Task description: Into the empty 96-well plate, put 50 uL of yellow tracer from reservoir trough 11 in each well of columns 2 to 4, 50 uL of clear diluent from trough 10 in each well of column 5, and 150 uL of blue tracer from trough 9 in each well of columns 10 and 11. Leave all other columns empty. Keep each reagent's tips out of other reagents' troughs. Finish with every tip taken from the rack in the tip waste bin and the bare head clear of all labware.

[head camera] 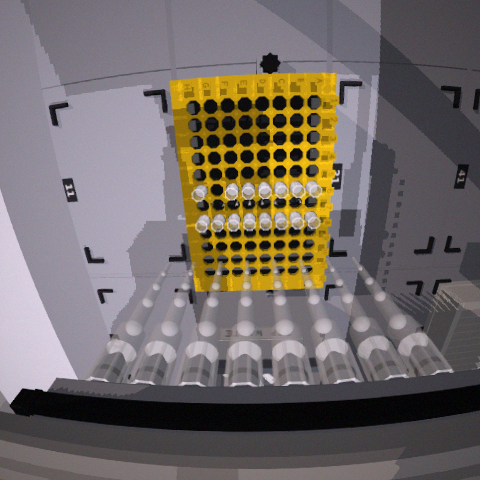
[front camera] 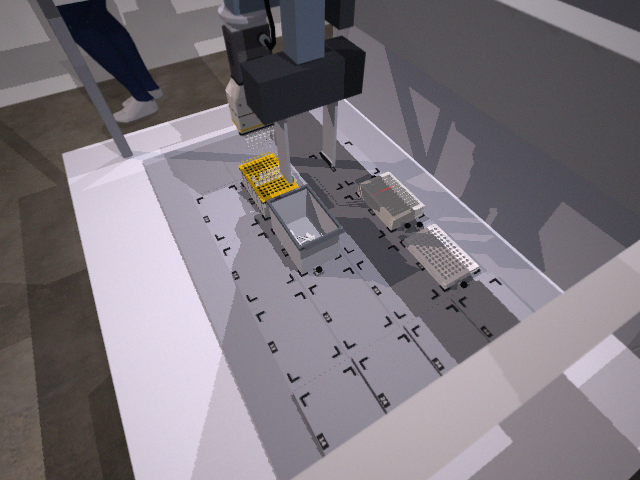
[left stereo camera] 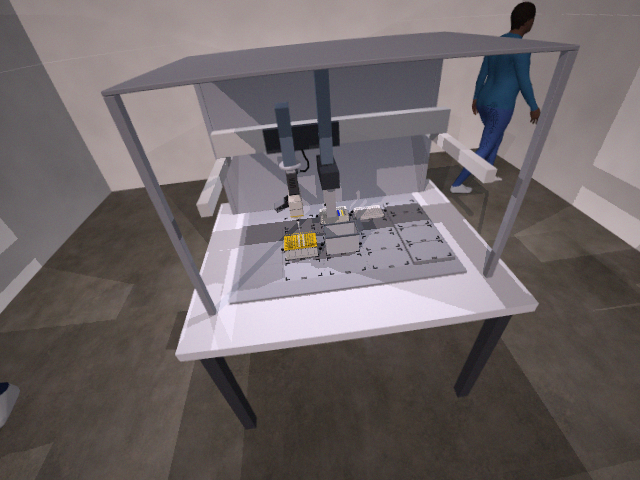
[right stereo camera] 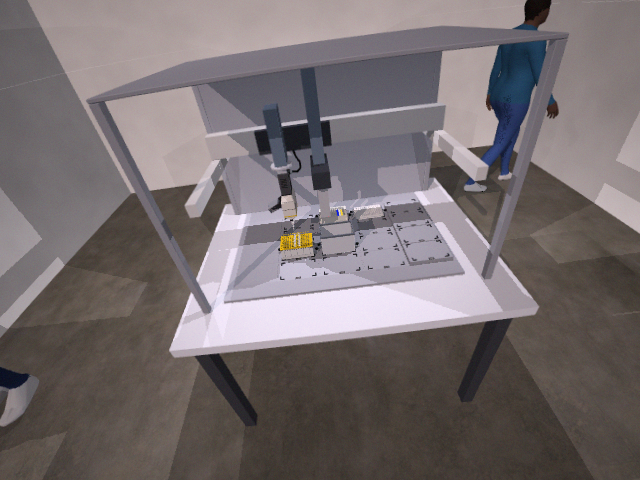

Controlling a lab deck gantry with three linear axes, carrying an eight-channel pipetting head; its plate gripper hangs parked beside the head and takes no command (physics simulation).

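The pipetting head (front camera: 250, 111) (left stereo camera: 295, 206) (right stereo camera: 288, 207) hangs above the yellow tip rack (front camera: 268, 198) (head camera: 180, 160) (left stereo camera: 300, 254) (right stereo camera: 297, 253). Eight clear tips (head camera: 245, 305) are on it, their ends in the air. In the head view, rack column 8 is full; column 6 has tips except at G. The parked gripper (front camera: 308, 170) is open and empty, its fingers astride the bin's rear area. The waste bin (front camera: 320, 253) (left stereo camera: 342, 243) (right stereo camera: 338, 243) holds loose tips. The white plate (front camera: 447, 255) (left stereo camera: 369, 212) (right stereo camera: 369, 211) stands right; its well contents are unreadable. The reservoir (front camera: 400, 219) (head camera: 457, 320) shows partly in the head view.
The bin adjoins the rack, and its walls rise high beside it. The reservoir stands behind the bin, in line with the plate. Black corner brackets and knobs stand on the deck (front camera: 356, 304). Frame posts (left stereo camera: 527, 170) (right stereo camera: 519, 170) rise at the table corners. A person (left stereo camera: 501, 87) (right stereo camera: 516, 82) stands behind the table.
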